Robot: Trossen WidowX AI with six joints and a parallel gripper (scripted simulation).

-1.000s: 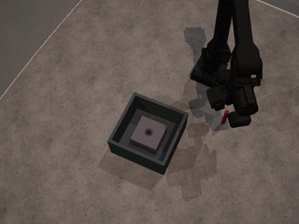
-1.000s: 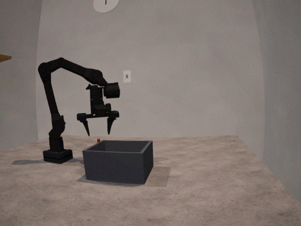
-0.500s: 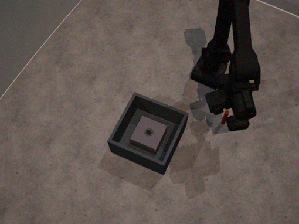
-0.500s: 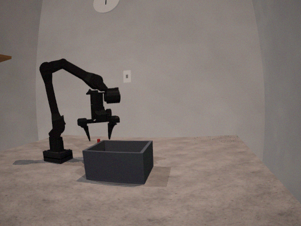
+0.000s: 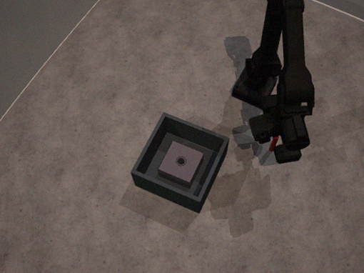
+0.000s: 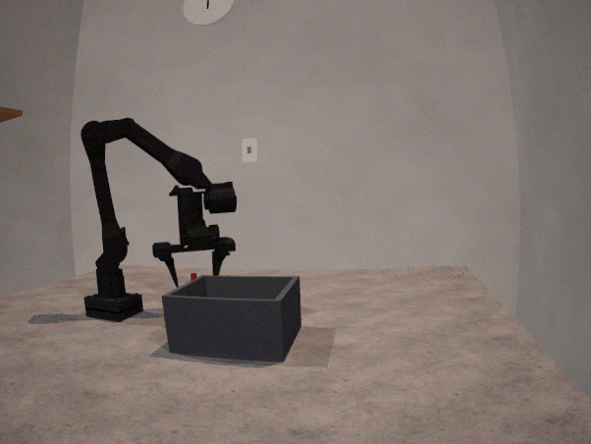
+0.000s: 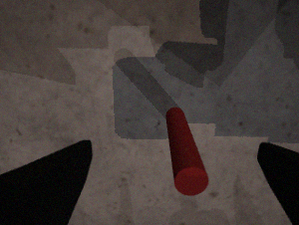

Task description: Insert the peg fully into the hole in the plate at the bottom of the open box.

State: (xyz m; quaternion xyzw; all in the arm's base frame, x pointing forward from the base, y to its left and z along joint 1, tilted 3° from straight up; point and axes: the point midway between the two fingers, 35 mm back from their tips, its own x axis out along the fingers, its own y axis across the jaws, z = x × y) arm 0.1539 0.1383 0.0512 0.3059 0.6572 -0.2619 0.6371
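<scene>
The red peg lies 50 mm below my hand. Also, from my hand: dark grey box 190 mm ahead, 180 mm to the right, 60 mm below; plate 190 mm ahead, 180 mm to the right, 40 mm below.
</scene>
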